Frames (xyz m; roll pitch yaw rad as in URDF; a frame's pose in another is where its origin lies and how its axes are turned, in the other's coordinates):
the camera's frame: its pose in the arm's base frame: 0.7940 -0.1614 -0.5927 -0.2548 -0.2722 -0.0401
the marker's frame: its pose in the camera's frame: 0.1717 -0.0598 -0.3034 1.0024 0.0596 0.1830
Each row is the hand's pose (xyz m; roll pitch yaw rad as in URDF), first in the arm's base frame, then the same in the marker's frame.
Working: the arm's base frame: its pose in the marker's frame: -0.8360 0.9535 0.4552 -0.7212 0.0440 -0.2012

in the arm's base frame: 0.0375 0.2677 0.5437 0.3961 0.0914 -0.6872
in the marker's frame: -0.6774 1.4928 0.6849 -0.2062 -0.3198 -0.7995
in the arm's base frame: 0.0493 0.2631 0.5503 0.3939 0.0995 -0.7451
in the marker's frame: -0.6653 1.4912 0.6924 -0.1848 -0.3452 -0.8549
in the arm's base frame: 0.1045 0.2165 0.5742 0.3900 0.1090 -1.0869
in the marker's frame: -0.6130 1.4609 0.7386 -0.0147 -0.4989 -1.1882
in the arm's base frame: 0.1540 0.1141 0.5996 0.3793 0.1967 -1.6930
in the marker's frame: -0.5729 1.3914 0.8231 0.4218 -0.5244 -1.8850
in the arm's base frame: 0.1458 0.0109 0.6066 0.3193 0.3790 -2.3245
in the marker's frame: -0.5923 1.3209 0.8968 0.7613 -0.1985 -2.4668
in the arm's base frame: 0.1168 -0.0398 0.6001 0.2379 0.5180 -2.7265
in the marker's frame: -0.6279 1.2850 0.9266 0.8679 0.1057 -2.7075
